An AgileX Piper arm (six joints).
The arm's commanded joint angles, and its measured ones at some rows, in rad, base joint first. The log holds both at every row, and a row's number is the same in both.
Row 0, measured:
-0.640 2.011 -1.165 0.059 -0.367 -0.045
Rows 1 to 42, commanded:
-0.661 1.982 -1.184 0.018 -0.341 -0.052
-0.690 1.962 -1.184 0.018 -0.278 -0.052
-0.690 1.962 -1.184 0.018 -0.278 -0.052
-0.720 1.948 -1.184 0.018 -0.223 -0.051
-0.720 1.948 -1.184 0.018 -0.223 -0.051
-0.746 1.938 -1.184 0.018 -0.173 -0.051
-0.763 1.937 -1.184 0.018 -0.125 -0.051
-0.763 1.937 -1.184 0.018 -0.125 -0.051
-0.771 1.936 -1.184 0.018 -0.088 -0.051
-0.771 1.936 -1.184 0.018 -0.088 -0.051
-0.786 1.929 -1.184 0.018 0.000 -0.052
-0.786 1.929 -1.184 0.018 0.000 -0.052
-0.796 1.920 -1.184 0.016 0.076 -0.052
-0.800 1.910 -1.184 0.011 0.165 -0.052
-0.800 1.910 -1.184 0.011 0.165 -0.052
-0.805 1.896 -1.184 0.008 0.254 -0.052
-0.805 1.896 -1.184 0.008 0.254 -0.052
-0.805 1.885 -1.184 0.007 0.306 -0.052
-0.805 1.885 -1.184 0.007 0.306 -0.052
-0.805 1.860 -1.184 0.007 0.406 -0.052
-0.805 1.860 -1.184 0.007 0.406 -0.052
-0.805 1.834 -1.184 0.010 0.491 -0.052
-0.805 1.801 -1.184 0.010 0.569 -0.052
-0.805 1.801 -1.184 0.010 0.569 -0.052
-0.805 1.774 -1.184 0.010 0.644 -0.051
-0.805 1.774 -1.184 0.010 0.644 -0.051
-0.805 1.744 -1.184 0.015 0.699 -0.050
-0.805 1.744 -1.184 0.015 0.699 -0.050
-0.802 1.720 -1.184 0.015 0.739 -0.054
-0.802 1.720 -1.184 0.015 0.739 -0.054
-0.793 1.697 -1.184 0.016 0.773 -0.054
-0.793 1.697 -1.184 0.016 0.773 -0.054
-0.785 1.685 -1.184 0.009 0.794 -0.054
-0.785 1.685 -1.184 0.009 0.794 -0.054
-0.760 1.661 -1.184 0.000 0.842 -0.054
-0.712 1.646 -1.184 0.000 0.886 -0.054
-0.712 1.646 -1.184 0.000 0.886 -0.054
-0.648 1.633 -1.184 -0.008 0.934 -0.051
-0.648 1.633 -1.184 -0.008 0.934 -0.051
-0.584 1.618 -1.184 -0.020 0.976 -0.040
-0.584 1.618 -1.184 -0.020 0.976 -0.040
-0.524 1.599 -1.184 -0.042 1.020 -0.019
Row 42, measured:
-0.589 1.627 -1.182 -0.014 0.955 -0.040
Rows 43 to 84, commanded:
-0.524 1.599 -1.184 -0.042 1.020 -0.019
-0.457 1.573 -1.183 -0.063 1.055 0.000
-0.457 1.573 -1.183 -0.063 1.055 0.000
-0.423 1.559 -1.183 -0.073 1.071 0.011
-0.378 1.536 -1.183 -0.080 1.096 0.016
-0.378 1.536 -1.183 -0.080 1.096 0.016
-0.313 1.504 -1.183 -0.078 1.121 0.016
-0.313 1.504 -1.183 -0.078 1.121 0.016
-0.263 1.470 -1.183 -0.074 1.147 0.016
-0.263 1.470 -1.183 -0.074 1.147 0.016
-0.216 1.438 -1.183 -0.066 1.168 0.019
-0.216 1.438 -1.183 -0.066 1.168 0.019
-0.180 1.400 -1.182 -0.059 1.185 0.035
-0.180 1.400 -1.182 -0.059 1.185 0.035
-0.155 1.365 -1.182 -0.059 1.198 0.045
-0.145 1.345 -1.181 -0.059 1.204 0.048
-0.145 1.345 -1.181 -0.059 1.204 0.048
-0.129 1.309 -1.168 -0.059 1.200 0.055
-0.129 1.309 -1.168 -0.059 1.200 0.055
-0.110 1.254 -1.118 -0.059 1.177 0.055
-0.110 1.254 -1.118 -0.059 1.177 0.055
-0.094 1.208 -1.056 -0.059 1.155 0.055
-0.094 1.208 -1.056 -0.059 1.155 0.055
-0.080 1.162 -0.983 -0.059 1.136 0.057
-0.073 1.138 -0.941 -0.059 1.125 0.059
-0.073 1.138 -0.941 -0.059 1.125 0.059
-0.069 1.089 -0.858 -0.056 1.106 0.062
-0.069 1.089 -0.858 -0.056 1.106 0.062
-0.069 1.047 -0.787 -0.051 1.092 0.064
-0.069 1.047 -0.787 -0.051 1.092 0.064
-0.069 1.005 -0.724 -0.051 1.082 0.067
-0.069 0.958 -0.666 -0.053 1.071 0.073
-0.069 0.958 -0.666 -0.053 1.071 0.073
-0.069 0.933 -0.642 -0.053 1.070 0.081
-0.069 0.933 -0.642 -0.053 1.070 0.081
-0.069 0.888 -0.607 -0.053 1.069 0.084
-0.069 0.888 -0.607 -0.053 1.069 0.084
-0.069 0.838 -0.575 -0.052 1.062 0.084
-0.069 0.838 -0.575 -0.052 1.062 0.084
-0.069 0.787 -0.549 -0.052 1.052 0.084
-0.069 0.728 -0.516 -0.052 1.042 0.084
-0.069 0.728 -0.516 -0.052 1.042 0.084
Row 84, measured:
-0.071 0.793 -0.556 -0.054 1.067 0.081
